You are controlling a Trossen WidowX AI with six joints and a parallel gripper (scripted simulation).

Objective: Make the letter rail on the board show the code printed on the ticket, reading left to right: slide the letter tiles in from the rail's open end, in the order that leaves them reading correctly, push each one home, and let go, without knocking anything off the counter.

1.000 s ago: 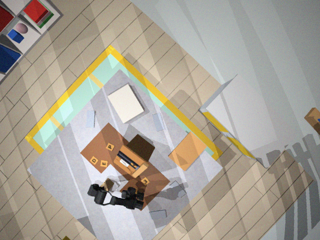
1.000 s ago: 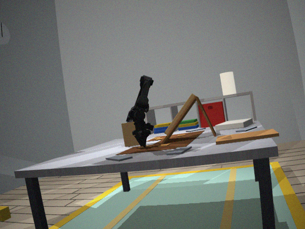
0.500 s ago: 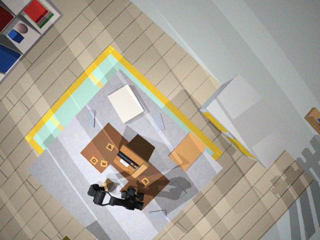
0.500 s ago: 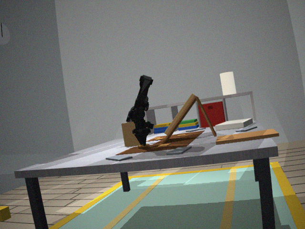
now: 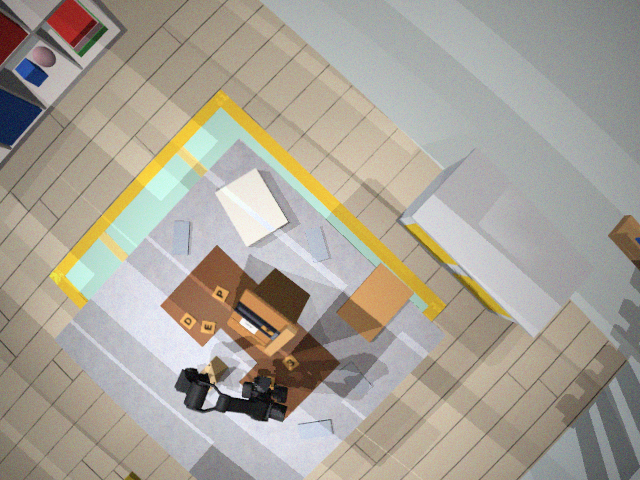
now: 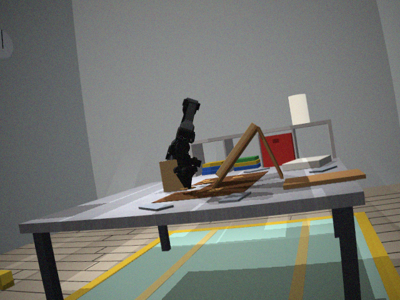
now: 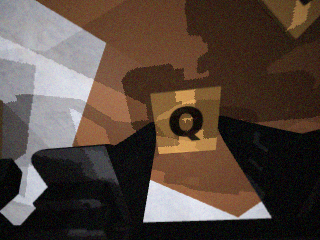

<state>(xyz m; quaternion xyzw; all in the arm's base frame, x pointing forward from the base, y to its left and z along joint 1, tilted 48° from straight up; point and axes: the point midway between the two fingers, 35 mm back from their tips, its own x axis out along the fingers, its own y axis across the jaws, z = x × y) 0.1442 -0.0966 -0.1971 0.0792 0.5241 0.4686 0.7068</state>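
Now: gripper tip 16 cm short of the white ticket, 24 cm to the right of it and 8 cm below it. The rest, counted from my gripper tip: letter tile right at my gripper tip; orange plank 59 cm ahead, 11 cm to the right, 2 cm below; brown mat 6 cm ahead, 21 cm to the left, 2 cm below.
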